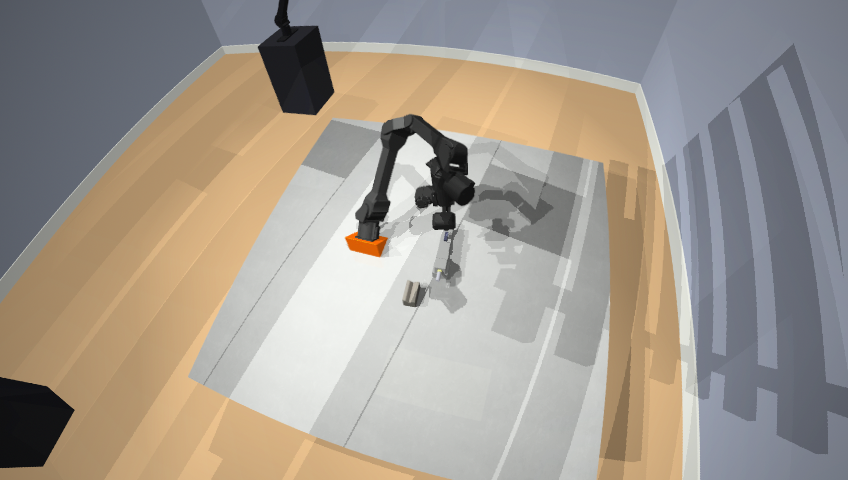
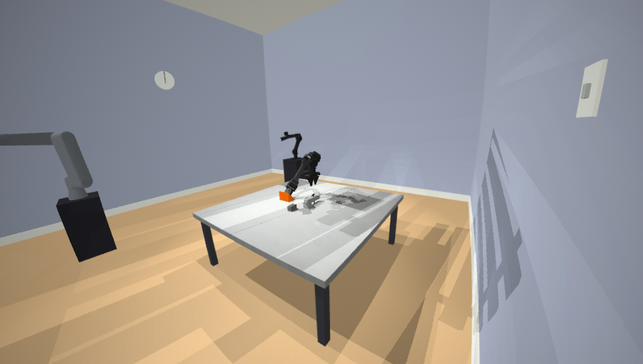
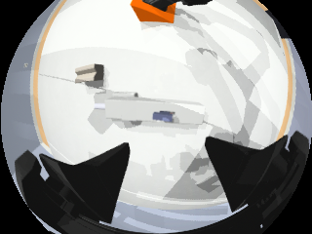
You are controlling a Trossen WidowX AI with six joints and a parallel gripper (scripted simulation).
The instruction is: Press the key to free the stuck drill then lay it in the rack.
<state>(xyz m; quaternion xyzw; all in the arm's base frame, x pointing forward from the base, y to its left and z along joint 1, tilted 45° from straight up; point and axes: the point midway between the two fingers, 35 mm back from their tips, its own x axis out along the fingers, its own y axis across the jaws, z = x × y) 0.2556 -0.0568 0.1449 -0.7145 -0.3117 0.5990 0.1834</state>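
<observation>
My gripper tip is 110 mm above the yellow drill, 90 mm to the left of it and 10 mm short of it. Round my gripper tip: rack (200 mm to the right, 140 mm below, 60 mm behind); dark blue key (100 mm below, 10 mm to the right).
</observation>
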